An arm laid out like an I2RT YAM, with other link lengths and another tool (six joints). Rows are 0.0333 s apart.
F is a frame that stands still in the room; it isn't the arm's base.
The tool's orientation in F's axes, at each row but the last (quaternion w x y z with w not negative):
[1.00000 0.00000 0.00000 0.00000]
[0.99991 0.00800 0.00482 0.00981]
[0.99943 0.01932 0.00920 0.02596]
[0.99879 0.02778 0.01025 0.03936]
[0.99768 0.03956 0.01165 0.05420]
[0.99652 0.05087 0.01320 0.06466]
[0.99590 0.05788 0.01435 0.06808]
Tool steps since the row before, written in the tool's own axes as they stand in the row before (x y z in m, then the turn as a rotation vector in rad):
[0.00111 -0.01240 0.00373 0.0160 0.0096 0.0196]
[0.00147 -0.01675 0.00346 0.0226 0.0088 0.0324]
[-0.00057 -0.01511 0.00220 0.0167 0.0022 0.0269]
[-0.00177 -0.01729 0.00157 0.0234 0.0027 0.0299]
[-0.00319 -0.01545 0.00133 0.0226 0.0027 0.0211]
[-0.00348 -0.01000 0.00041 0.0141 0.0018 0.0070]
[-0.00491 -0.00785 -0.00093 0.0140 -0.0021 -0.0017]
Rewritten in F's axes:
[0.00111 -0.01240 0.00373 0.0160 0.0096 0.0196]
[0.00183 -0.01677 0.00318 0.0227 0.0087 0.0323]
[0.00025 -0.01519 0.00162 0.0171 0.0020 0.0267]
[-0.00038 -0.01744 0.00063 0.0238 0.0029 0.0296]
[-0.00148 -0.01576 0.00015 0.0228 0.0035 0.0208]
[-0.00216 -0.01036 -0.00055 0.0140 0.0029 0.0069]
[-0.00384 -0.00829 -0.00174 0.0141 0.0000 -0.0022]

